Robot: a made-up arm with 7 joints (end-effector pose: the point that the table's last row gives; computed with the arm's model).
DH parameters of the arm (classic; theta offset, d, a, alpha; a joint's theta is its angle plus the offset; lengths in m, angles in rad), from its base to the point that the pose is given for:
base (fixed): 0 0 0 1.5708
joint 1: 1.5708 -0.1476 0 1.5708
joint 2: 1.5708 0 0 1.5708
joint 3: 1.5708 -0.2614 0 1.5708
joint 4: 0 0 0 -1.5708
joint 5: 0 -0.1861 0 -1.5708
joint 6: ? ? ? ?
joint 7: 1.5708 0 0 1.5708
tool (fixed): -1.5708 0 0 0
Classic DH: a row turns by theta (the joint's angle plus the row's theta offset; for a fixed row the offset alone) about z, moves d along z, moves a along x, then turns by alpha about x.
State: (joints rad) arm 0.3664 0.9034 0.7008 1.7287 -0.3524 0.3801 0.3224
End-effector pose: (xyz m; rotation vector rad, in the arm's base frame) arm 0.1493 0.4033 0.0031 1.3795 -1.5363 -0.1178
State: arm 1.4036 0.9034 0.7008 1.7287 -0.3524 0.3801 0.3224
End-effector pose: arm 0.0733 0.4033 0.1301 1.5191 -2.3504 0.7030
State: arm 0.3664 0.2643 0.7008 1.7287 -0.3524 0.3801 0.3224
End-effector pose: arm 0.2003 0.3226 -0.1300 0.7330 -1.5572 0.1892
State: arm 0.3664 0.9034 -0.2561 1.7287 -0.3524 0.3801 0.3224
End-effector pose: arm 0.2306 0.3011 -0.1046 0.8613 -1.2204 -1.0421
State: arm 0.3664 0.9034 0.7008 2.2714 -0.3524 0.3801 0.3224
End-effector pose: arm 0.1071 0.3155 0.0245 1.6450 -1.9281 -0.4271
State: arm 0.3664 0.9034 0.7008 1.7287 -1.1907 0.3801 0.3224
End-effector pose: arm 0.1493 0.4033 0.0031 2.0758 -0.8044 -0.1564
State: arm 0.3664 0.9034 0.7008 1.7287 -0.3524 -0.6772 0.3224
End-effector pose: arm 0.1493 0.4033 0.0031 1.6682 -2.0481 -1.1581
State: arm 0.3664 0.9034 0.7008 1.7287 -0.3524 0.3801 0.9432
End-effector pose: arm 0.1493 0.4033 0.0031 0.8811 -1.3406 -0.5462
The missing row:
joint 6: -1.5708 0 0 1.5708
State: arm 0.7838 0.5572 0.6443 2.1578 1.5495 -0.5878 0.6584
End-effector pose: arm 0.1479 0.3103 0.0271 0.5283 2.2247 0.3470
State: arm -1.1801 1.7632 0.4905 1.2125 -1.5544 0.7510 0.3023
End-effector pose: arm 0.1908 0.4525 -0.0877 2.2388 0.7210 -1.9463
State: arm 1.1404 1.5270 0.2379 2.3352 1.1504 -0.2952 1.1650
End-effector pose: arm 0.0310 0.2815 0.1294 -0.4274 1.6411 2.4910
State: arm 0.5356 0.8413 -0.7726 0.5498 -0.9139 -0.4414 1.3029
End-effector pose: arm 0.2286 0.4155 -0.2487 -0.1651 0.6314 -1.7013
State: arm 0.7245 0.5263 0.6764 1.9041 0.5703 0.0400 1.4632
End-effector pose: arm 0.1810 0.3435 0.0025 -0.0053 -2.3793 -1.4922
